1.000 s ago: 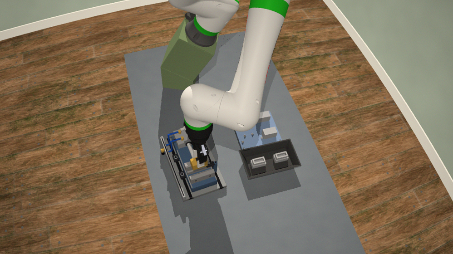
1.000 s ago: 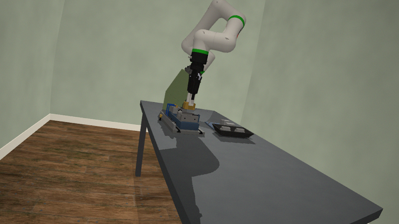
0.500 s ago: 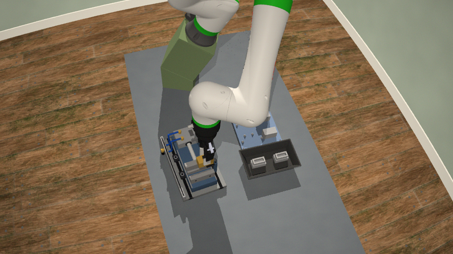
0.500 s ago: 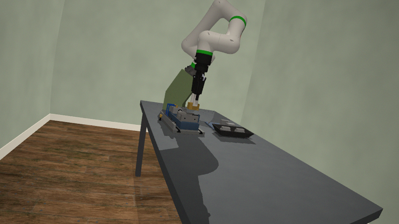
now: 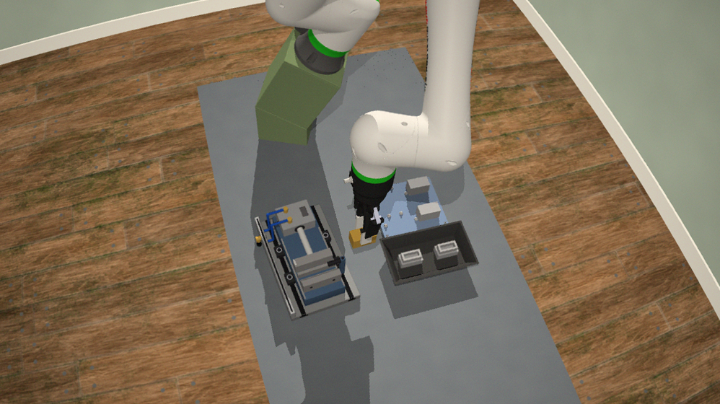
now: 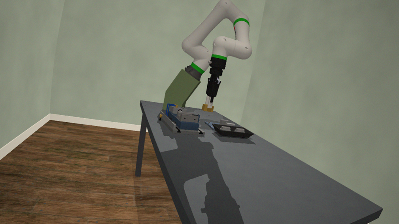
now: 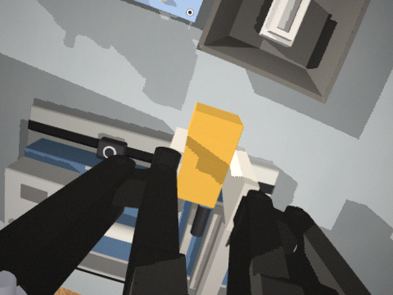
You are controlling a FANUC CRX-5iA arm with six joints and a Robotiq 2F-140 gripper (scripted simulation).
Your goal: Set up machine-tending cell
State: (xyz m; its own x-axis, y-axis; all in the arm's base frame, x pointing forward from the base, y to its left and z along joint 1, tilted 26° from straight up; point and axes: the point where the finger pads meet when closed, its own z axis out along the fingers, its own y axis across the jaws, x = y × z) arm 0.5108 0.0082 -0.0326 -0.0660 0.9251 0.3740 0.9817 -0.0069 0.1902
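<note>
Now: hand 18 cm to the right of the infeed plate, 18 cm above it and 14 cm past it. Round my hand: brass blank: 4 cm below; work stop rod: 9 cm below, 8 cm to the right, 3 cm ahead; moving jaw: 13 cm to the right, 10 cm below.
</note>
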